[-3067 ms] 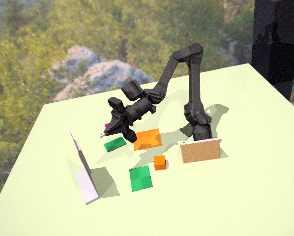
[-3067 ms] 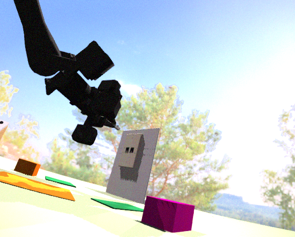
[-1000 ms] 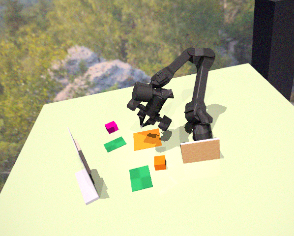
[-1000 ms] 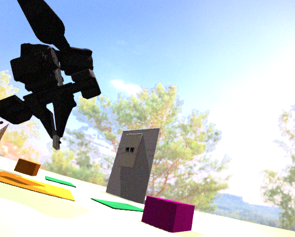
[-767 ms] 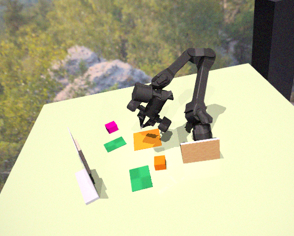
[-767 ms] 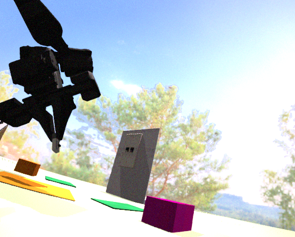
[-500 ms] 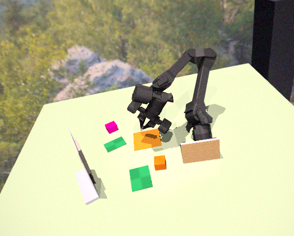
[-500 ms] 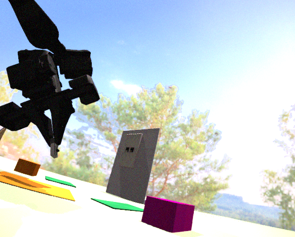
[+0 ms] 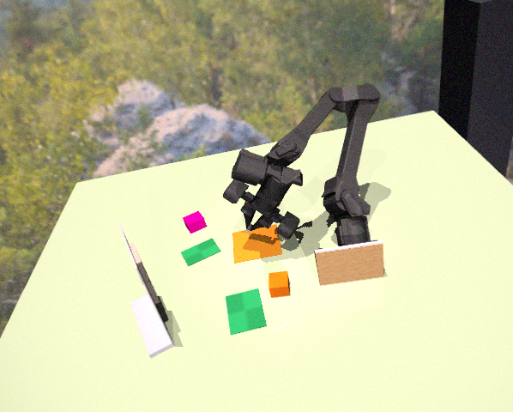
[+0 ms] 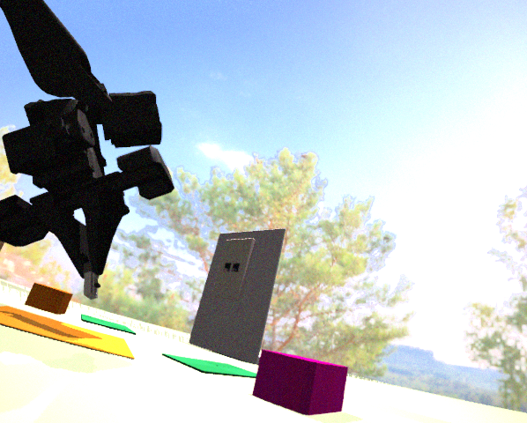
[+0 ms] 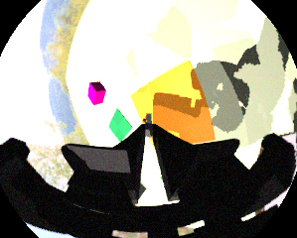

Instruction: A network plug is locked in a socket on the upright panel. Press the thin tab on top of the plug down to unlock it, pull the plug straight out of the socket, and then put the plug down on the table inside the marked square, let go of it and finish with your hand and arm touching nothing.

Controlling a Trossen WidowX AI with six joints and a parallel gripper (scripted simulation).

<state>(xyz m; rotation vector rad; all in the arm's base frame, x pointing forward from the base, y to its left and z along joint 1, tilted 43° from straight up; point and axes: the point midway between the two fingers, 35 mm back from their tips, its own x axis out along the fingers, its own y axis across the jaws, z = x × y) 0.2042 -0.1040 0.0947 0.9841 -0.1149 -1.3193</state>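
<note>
The orange marked square is 1 cm behind my gripper tip and 5 cm below it. The rest, counted from my gripper tip: orange cube: 3 cm behind, 18 cm to the left, 4 cm below; then network plug: right at my gripper tip; then magenta cube: 14 cm ahead, 14 cm to the right, 4 cm below.
</note>
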